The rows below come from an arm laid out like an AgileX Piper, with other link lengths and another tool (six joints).
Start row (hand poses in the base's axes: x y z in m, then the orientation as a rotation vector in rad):
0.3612 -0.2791 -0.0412 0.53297 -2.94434 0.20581
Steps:
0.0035 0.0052 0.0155 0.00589 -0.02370 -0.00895
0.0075 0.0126 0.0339 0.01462 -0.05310 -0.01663
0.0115 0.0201 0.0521 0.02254 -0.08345 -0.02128
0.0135 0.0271 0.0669 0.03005 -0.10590 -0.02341
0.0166 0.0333 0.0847 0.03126 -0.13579 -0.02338
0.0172 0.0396 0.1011 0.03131 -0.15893 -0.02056
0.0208 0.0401 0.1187 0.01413 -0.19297 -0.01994
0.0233 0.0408 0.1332 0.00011 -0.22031 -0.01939
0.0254 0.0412 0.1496 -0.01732 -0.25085 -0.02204
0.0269 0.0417 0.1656 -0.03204 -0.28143 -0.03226
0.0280 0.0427 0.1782 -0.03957 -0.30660 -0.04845
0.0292 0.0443 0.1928 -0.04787 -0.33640 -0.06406
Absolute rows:
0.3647 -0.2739 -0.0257 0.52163 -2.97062 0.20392
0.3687 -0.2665 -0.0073 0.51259 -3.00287 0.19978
0.3727 -0.2590 0.0109 0.50781 -3.03523 0.19739
0.3747 -0.2520 0.0257 0.50639 -3.05933 0.19323
0.3778 -0.2458 0.0435 0.50761 -3.08863 0.20130
0.3784 -0.2395 0.0599 -0.50695 3.07538 -0.20694
0.3820 -0.2390 0.0775 -0.49685 3.04372 -0.24006
0.3845 -0.2383 0.0920 -0.48882 3.01802 -0.26647
0.3866 -0.2379 0.1084 -0.47488 2.99014 -0.29775
0.3881 -0.2374 0.1244 -0.45014 2.96410 -0.32360
0.3892 -0.2364 0.1370 -0.41904 2.94453 -0.33692
0.3904 -0.2348 0.1516 -0.38788 2.91992 -0.35183

